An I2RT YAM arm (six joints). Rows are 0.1 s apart.
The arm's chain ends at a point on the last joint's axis. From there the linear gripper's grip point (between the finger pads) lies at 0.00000 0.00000 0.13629 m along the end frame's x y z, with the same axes.
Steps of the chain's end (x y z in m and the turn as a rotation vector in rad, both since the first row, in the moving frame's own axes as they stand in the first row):
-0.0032, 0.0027, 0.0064, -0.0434, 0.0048, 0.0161
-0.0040, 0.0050, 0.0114, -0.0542, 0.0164, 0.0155
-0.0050, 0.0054, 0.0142, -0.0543, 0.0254, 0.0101
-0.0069, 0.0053, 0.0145, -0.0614, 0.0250, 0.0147
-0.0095, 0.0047, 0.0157, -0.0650, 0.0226, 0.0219
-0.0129, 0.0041, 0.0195, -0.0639, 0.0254, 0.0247
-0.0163, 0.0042, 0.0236, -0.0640, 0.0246, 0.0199
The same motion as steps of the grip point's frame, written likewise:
-0.0026, 0.0086, 0.0063, -0.0434, 0.0048, 0.0161
-0.0018, 0.0124, 0.0112, -0.0542, 0.0164, 0.0155
-0.0016, 0.0128, 0.0140, -0.0543, 0.0254, 0.0101
-0.0036, 0.0137, 0.0142, -0.0614, 0.0250, 0.0147
-0.0065, 0.0136, 0.0154, -0.0650, 0.0226, 0.0219
-0.0095, 0.0128, 0.0192, -0.0639, 0.0254, 0.0247
-0.0130, 0.0129, 0.0233, -0.0640, 0.0246, 0.0199

